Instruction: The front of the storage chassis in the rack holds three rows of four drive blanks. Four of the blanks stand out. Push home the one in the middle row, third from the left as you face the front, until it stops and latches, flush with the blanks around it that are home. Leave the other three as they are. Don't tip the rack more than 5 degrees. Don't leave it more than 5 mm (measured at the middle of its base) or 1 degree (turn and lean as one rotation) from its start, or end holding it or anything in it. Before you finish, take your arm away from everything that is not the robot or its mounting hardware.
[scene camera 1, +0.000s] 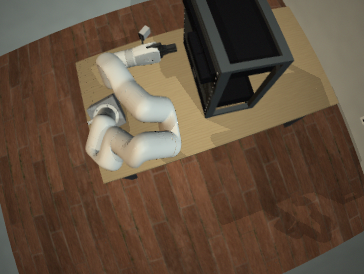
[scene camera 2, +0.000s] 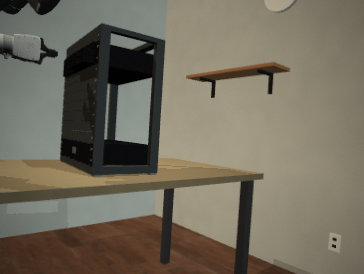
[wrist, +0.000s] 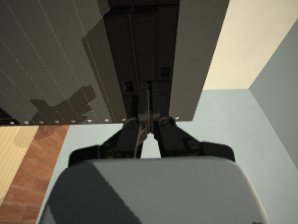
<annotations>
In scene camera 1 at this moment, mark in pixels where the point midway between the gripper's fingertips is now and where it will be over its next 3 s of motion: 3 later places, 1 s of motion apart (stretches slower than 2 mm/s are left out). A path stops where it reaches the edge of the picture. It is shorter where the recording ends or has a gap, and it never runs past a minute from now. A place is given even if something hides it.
The gripper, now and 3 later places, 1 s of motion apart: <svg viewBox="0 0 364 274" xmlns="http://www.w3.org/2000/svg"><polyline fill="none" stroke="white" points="176,47 189,44 193,43 196,43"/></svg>
</annotations>
